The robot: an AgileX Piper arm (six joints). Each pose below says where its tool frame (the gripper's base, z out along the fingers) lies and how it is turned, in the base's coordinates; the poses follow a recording.
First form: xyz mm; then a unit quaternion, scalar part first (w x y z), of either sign.
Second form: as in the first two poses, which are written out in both.
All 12 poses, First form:
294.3 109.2 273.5 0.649 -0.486 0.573 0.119
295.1 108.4 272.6 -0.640 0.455 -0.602 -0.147
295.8 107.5 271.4 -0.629 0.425 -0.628 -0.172
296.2 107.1 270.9 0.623 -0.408 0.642 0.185
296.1 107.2 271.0 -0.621 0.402 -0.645 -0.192
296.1 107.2 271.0 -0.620 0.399 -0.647 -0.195
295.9 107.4 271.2 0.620 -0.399 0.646 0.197
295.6 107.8 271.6 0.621 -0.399 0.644 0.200
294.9 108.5 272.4 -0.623 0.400 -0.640 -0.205
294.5 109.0 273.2 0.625 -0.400 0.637 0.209
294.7 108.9 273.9 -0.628 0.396 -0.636 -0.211
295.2 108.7 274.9 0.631 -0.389 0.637 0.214
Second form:
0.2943 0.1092 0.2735 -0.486 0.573 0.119 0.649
0.2951 0.1084 0.2726 -0.455 0.602 0.147 0.640
0.2958 0.1075 0.2714 -0.425 0.628 0.172 0.629
0.2962 0.1071 0.2709 -0.408 0.642 0.185 0.623
0.2961 0.1072 0.2710 -0.402 0.645 0.192 0.621
0.2961 0.1072 0.2710 -0.399 0.647 0.195 0.620
0.2959 0.1074 0.2712 -0.399 0.646 0.197 0.620
0.2956 0.1078 0.2716 -0.399 0.644 0.200 0.621
0.2949 0.1085 0.2724 -0.400 0.640 0.205 0.623
0.2945 0.1090 0.2732 -0.400 0.637 0.209 0.625
0.2947 0.1089 0.2739 -0.396 0.636 0.211 0.628
0.2952 0.1087 0.2749 -0.389 0.637 0.214 0.631

